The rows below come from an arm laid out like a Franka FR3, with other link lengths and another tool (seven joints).
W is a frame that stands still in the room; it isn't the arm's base.
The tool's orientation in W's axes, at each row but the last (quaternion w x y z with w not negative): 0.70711 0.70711 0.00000 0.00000; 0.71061 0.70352 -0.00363 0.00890; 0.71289 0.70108 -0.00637 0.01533; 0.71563 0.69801 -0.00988 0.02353
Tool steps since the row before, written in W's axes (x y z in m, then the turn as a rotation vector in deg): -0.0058 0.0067 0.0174 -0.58 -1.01 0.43; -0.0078 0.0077 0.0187 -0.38 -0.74 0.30; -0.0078 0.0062 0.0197 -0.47 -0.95 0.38; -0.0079 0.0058 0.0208 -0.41 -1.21 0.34
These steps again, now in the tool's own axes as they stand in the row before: -0.0058 0.0174 -0.0067 -0.58 0.43 1.01; -0.0074 0.0189 -0.0076 -0.38 0.30 0.74; -0.0071 0.0200 -0.0060 -0.47 0.38 0.95; -0.0068 0.0213 -0.0054 -0.42 0.33 1.21
